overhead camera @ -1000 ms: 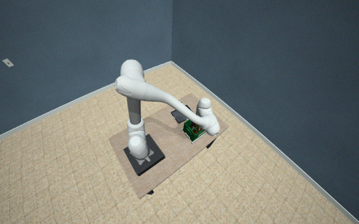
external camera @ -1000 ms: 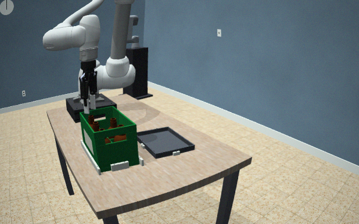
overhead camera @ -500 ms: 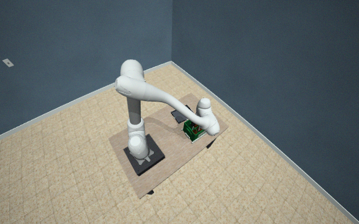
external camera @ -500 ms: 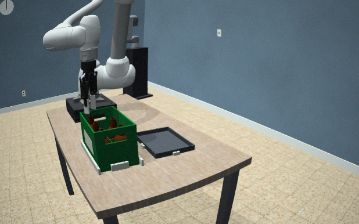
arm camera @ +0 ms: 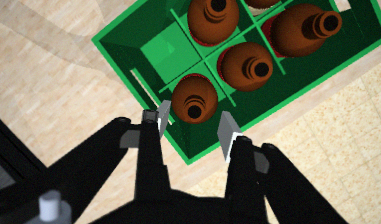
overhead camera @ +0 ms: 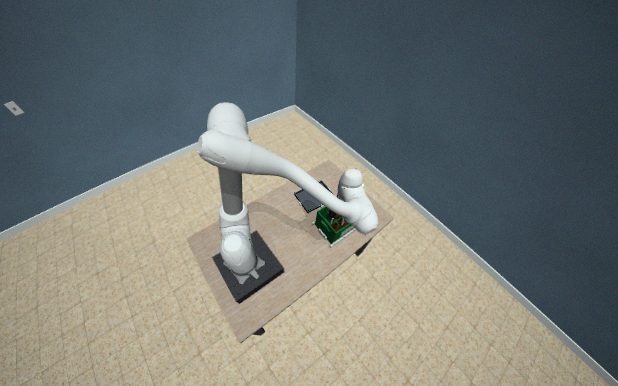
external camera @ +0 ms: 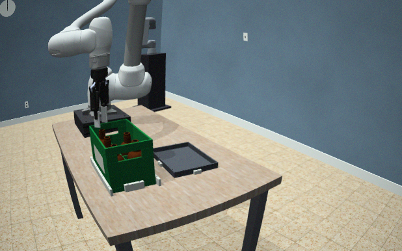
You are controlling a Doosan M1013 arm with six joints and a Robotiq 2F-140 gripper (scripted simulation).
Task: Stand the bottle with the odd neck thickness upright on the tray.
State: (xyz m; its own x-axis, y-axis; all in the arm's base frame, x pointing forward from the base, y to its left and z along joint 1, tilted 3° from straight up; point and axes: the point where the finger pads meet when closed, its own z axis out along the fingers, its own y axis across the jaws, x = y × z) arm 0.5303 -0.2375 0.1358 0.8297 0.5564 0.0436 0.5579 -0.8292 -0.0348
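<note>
Right now the green crate is 13 cm below my hand, 10 cm ahead of it and 2 cm to the left of it. Round my hand: dark tray: 30 cm to the left, 20 cm below, 15 cm ahead; then brown bottle: 19 cm ahead, 13 cm below, 5 cm to the left.
</note>
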